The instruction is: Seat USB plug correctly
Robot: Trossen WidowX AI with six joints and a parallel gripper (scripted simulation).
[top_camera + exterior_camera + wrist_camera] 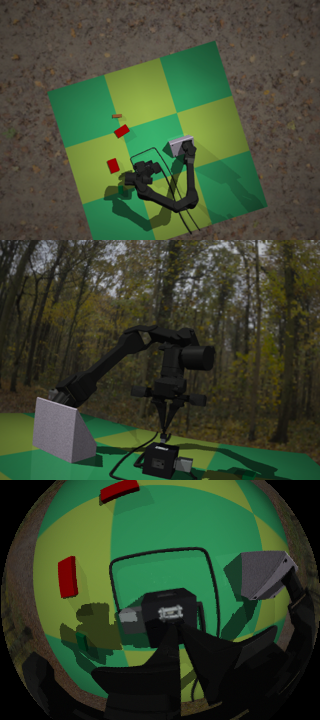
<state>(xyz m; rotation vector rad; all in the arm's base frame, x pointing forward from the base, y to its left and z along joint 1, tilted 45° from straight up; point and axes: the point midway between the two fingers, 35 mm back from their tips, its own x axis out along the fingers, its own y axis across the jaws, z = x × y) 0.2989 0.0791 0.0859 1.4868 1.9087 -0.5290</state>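
Now: the light USB socket 1 cm to the left of my gripper tip and 6 cm below it. Also, from my gripper tip: green block 22 cm ahead, 15 cm to the left, 12 cm below; then brown block 16 cm ahead, 39 cm to the right, 12 cm below; then dark USB plug 2 cm below.
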